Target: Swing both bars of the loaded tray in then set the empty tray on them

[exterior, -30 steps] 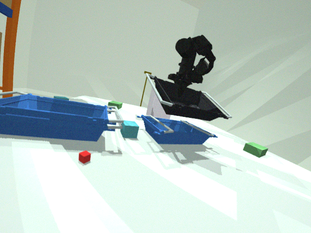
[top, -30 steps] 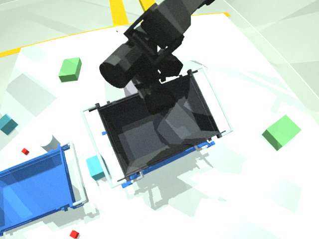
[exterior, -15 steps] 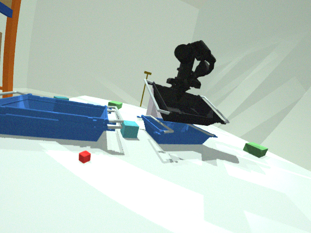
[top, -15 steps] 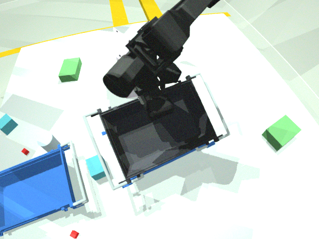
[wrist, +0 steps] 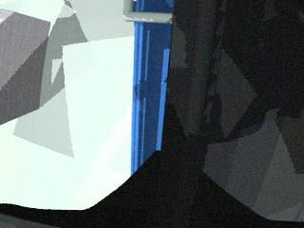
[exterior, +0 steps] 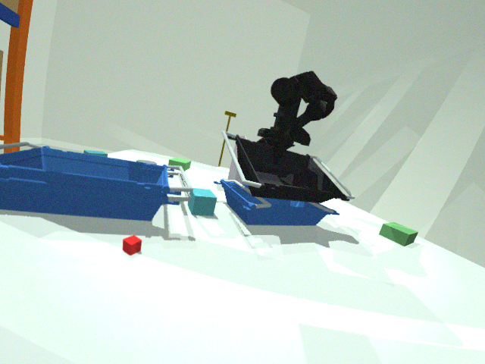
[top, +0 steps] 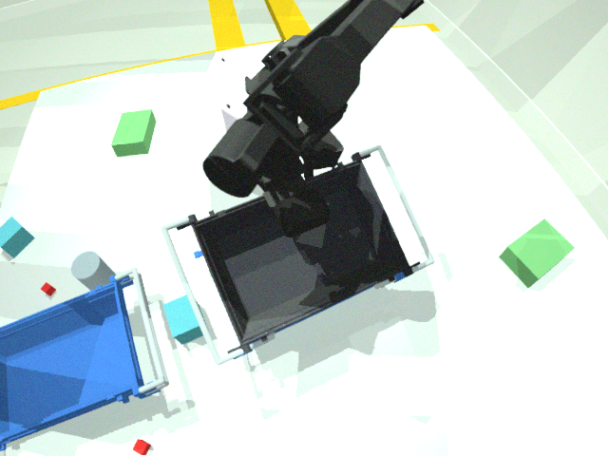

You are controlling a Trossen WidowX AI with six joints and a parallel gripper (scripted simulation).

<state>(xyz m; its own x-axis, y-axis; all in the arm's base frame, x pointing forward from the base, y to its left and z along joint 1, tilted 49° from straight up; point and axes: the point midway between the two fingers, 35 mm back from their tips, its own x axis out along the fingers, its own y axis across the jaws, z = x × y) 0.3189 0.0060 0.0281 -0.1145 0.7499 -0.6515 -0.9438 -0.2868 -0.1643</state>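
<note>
Now: gripper tip 80 mm short of the black tray and 20 mm to the right of it. The rest, counted from my gripper tip: cylinder: 350 mm to the right, 100 mm below, 20 mm ahead.
</note>
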